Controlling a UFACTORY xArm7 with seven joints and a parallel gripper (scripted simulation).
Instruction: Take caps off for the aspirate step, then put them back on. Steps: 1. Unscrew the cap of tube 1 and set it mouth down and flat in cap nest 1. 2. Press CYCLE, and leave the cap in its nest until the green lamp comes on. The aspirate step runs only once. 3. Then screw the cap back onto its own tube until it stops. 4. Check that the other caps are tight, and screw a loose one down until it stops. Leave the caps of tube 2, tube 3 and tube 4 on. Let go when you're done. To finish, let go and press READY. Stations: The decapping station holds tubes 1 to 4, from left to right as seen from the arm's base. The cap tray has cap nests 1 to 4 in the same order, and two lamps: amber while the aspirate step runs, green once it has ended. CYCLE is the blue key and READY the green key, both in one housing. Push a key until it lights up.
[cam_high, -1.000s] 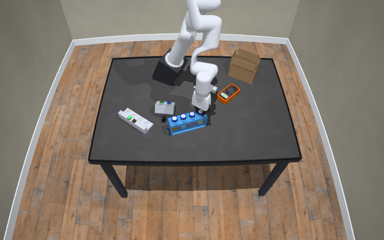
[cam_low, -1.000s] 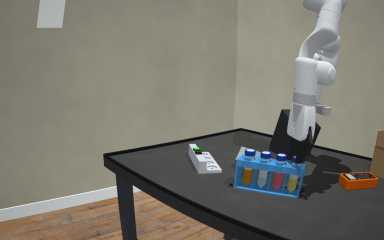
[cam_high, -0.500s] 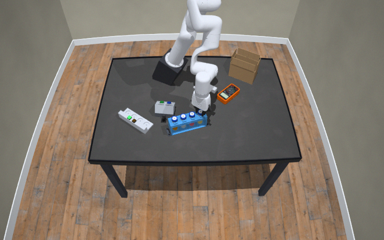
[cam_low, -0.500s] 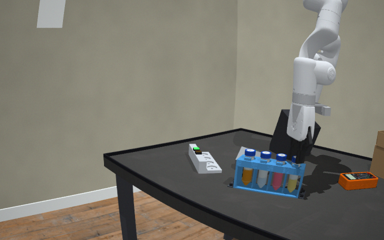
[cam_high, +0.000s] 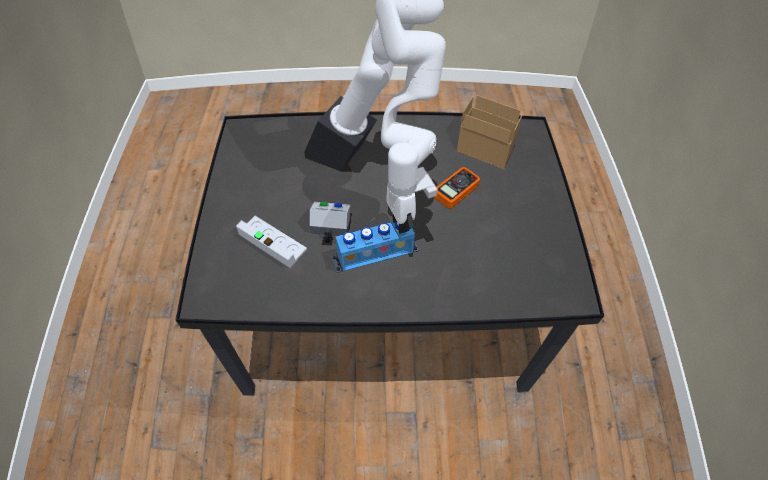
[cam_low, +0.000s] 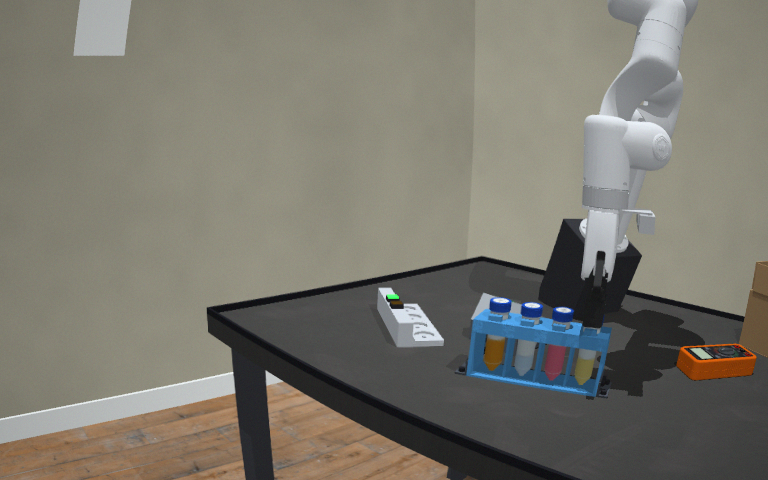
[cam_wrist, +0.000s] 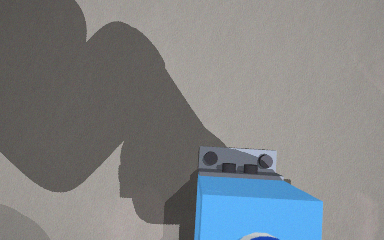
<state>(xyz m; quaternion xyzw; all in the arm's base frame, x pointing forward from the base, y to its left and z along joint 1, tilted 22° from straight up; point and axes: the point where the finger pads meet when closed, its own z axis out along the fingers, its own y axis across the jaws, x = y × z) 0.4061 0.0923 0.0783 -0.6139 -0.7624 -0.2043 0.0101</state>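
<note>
The cap 1 is 1 cm below my hand. Round my hand: grey key housing: 12 cm behind, 20 cm to the right, 7 cm below.
</note>
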